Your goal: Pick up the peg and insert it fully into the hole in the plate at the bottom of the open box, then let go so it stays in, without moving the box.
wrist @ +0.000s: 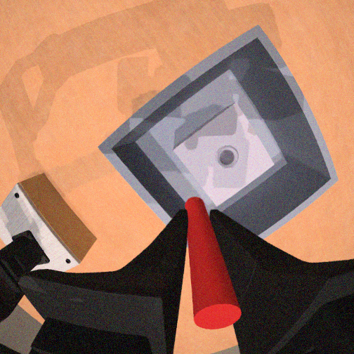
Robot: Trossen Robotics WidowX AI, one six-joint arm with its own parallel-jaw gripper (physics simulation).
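A red peg (209, 270) is held between the black fingers of my gripper (197, 215), which is shut on it. The peg's far, narrower-looking end lies over the near edge of the open box, and its near end points toward the camera. The grey open box (314, 125) stands beyond the fingertips, turned at an angle. On its bottom is a pale plate (197, 157) with a round dark hole (227, 156). The hole shows uncovered, above and right of the peg's far end in the view. The near corner of the box is hidden behind the fingers.
A brown and silver block (67, 220) with a black part (30, 247) attached stands at the left, beside the left finger. Shadows of the arm fall on the orange table top (300, 30) and into the box. Grey patches show at the lower left.
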